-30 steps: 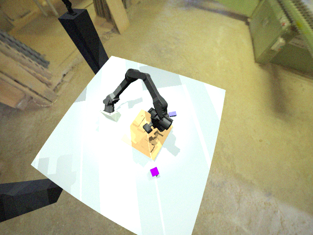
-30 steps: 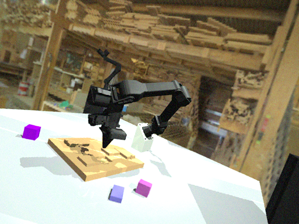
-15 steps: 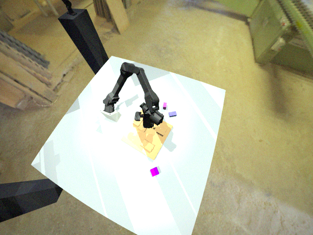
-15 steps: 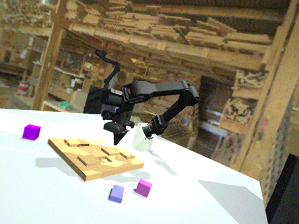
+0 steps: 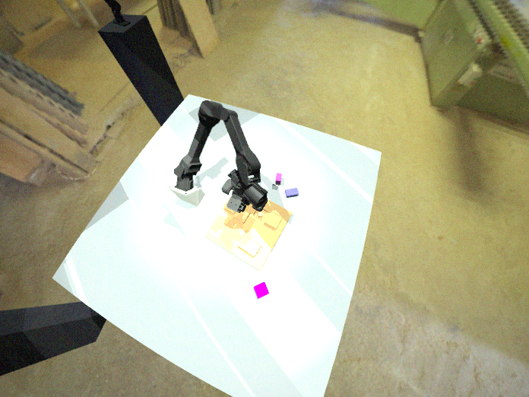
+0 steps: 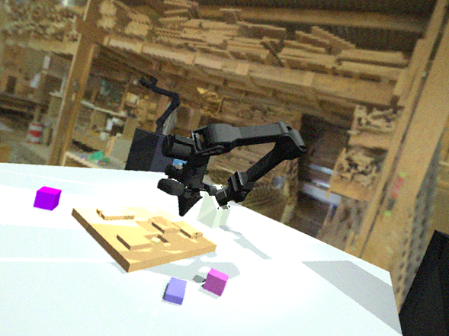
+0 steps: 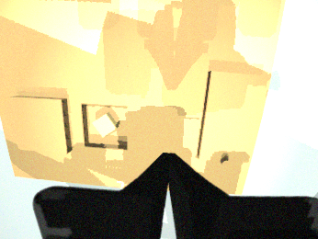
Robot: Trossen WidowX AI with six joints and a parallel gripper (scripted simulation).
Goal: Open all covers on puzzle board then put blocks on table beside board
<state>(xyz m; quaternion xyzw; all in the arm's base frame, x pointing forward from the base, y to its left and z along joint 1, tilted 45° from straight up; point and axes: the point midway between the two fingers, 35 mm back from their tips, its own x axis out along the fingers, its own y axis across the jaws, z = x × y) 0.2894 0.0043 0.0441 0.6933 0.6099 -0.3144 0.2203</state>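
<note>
Right now my gripper tip is 30 mm short of the tan puzzle board, 80 mm to the left of it and 60 mm above it. Also, from my gripper tip: pink block 90 mm ahead, 190 mm to the left, 60 mm below; purple block 180 mm ahead, 320 mm to the right, 60 mm below; lavender block 170 mm ahead, 150 mm to the left, 70 mm below.
</note>
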